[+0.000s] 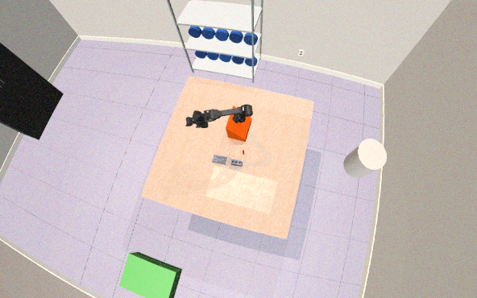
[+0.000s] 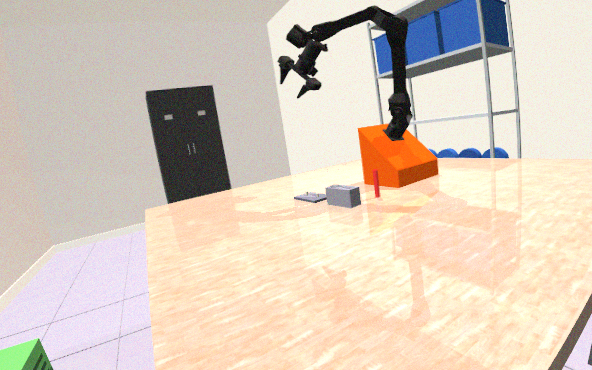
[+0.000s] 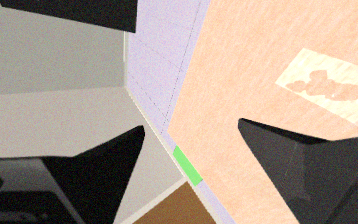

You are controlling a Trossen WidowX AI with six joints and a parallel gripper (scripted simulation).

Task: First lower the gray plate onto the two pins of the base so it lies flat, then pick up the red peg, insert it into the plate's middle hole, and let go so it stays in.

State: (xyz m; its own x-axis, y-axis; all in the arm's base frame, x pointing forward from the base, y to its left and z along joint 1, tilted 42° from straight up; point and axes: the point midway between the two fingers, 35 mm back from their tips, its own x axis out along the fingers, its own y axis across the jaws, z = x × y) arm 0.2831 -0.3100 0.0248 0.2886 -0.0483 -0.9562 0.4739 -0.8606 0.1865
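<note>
The gray plate is 370 mm to the left of my gripper tip, 340 mm below it and 50 mm ahead of it. The rest, counted from my gripper tip: red peg (390 mm to the left, 340 mm below, 50 mm behind); flat gray base (370 mm below, 210 mm to the left, 70 mm ahead).
</note>
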